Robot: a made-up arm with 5 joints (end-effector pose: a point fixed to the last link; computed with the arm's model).
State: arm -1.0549 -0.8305 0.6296 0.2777 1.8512
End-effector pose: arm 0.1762 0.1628 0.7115 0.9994 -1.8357 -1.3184
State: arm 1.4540 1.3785 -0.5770 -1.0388 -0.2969
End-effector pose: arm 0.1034 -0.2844 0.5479 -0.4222 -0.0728 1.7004
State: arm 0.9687 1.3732 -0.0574 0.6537 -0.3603
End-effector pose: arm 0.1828 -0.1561 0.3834 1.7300 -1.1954 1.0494
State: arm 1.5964 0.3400 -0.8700 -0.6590 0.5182
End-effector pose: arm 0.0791 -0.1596 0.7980 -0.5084 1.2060 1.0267
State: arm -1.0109 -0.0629 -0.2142 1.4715 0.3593
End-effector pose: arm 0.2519 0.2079 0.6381 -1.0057 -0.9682 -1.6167
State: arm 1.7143 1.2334 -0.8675 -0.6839 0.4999
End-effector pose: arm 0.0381 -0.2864 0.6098 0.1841 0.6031 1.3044
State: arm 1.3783 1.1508 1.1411 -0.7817 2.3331
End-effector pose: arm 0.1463 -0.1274 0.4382 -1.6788 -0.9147 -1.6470
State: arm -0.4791 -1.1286 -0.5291 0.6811 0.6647
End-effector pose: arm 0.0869 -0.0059 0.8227 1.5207 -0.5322 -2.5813
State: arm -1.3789 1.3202 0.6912 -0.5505 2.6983
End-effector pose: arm 0.1305 0.1934 0.4050 0.8071 -1.5121 0.6652
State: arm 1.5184 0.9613 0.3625 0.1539 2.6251
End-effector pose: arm 0.1264 -0.1873 0.4428 -1.6034 -1.0401 -1.5213
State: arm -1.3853 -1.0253 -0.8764 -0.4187 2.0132
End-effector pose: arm 0.0735 -0.1024 0.7732 -1.4590 -0.1317 1.6222
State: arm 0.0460 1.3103 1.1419 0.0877 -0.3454
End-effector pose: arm 0.1740 -0.0174 0.4359 2.6681 -0.2060 0.8181
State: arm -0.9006 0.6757 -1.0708 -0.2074 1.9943
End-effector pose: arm 0.2766 0.2540 0.7338 1.5510 -2.0470 -1.8053
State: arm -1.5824 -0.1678 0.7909 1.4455 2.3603
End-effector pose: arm 0.0950 0.1316 0.5559 0.2365 -1.2600 0.9554
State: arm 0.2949 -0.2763 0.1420 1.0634 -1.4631
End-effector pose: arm 0.2767 -0.0649 0.6295 0.6141 -1.6231 1.5580
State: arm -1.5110 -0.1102 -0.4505 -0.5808 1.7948
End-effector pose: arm 0.1088 0.1736 0.8186 2.1174 -0.7536 -2.0422
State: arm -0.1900 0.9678 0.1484 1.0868 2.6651
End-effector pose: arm 0.2660 0.0648 0.4539 -0.3507 -0.9558 -0.0502
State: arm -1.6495 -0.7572 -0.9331 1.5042 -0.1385
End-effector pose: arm 0.1370 0.1017 0.8045 0.0271 0.2525 -1.4720
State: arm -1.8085 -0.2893 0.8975 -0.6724 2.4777
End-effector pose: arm 0.0492 0.2191 0.6692 2.0532 -1.5787 -0.6173
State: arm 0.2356 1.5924 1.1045 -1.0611 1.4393
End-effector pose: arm 0.2466 -0.0081 0.4031 -1.5006 -0.9614 -1.4234
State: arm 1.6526 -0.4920 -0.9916 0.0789 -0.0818
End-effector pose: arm 0.0693 0.0111 0.8542 -1.0928 1.0768 1.2730
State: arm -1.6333 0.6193 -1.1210 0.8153 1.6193
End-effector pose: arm 0.0828 0.3429 0.6817 1.0487 -1.3314 -0.9000
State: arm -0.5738 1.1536 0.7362 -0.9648 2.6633
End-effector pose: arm 0.2853 0.1513 0.4464 0.3536 -2.1115 -0.1971
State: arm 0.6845 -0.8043 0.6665 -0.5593 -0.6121
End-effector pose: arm 0.1708 -0.0813 0.7585 -1.1209 -0.4392 2.4514
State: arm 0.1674 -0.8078 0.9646 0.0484 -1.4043
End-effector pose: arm 0.2510 -0.0374 0.6487 0.0704 -1.8798 2.1835
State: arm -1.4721 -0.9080 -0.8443 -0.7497 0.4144
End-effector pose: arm 0.1189 -0.1019 0.7559 2.2131 1.7409 -1.0859
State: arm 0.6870 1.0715 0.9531 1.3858 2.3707
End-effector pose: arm 0.1544 -0.0011 0.5264 -0.6436 0.5049 -0.5453
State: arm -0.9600 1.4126 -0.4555 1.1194 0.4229
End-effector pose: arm 0.2518 0.1898 0.3827 -1.7742 -1.2290 -0.9071
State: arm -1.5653 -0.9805 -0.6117 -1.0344 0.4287
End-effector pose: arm 0.1303 -0.0971 0.7386 2.1838 1.9363 -0.9914
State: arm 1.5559 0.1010 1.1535 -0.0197 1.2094
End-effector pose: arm 0.1044 -0.1714 0.5410 1.8224 -0.0111 1.9437
